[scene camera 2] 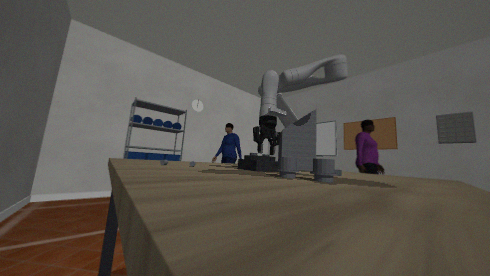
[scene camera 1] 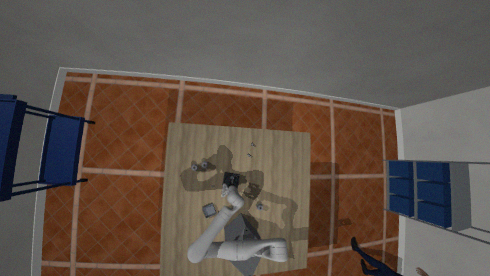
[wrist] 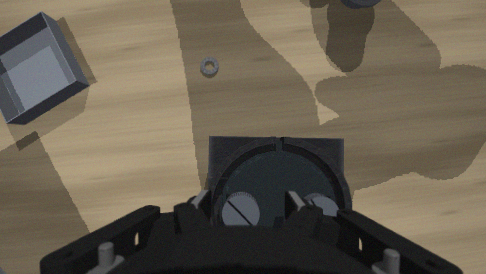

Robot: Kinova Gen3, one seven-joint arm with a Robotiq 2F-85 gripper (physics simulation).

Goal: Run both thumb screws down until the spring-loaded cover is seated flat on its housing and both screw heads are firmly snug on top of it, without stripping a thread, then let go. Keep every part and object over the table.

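Places are measured from the arm's base along level axes (x ahead, y left, z up), in centimetres.
Pixels of known places: gripper, fingertip midpoint: (scene camera 2: 266, 154) (wrist: 247, 203); arm's base at its link origin: (scene camera 2: 292, 125).
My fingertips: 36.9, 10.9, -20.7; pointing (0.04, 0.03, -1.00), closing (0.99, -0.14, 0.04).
For each thing: its top centre in the pictures, then the offset to it from my fingertips, as dx, dy, dz. Level surfaces: height alone.
- dark square housing at its top centre: (wrist: 279, 211) (scene camera 2: 259, 156) (scene camera 1: 231, 181) +2.5, -1.3, -1.0
- grey tray at its top centre: (wrist: 23, 66) (scene camera 1: 209, 211) -22.1, +16.0, -4.6
- small ring at its top centre: (wrist: 209, 65) -2.3, +13.8, -6.4
- table at its surface level: dz -6.7
The dark square housing (scene camera 1: 236, 175) (scene camera 2: 249, 163) (wrist: 220, 148) stands on the table. Its dark round cover (wrist: 275, 175) lies inside the raised ring; whether it is fully flat cannot be told. Two grey slotted screw heads show on the cover in the wrist view: the left one (wrist: 241, 209) lies between the finger lines, and the right one (wrist: 326, 204) is partly hidden by the right finger. How snug they are cannot be told. My gripper (scene camera 2: 266, 150) (wrist: 247, 203) is open and empty, pointing down close above the housing. In the top view the wrist partly hides the housing.
A grey tray (wrist: 65, 52) and a small ring (wrist: 203, 66) lie on the table (scene camera 1: 180, 140). Two grey cylinders (scene camera 1: 194, 167) (scene camera 2: 324, 170) stand near the housing. Small parts (scene camera 1: 253, 144) (scene camera 2: 164, 162) lie farther off. A tall grey angled block (scene camera 2: 300, 145) stands behind.
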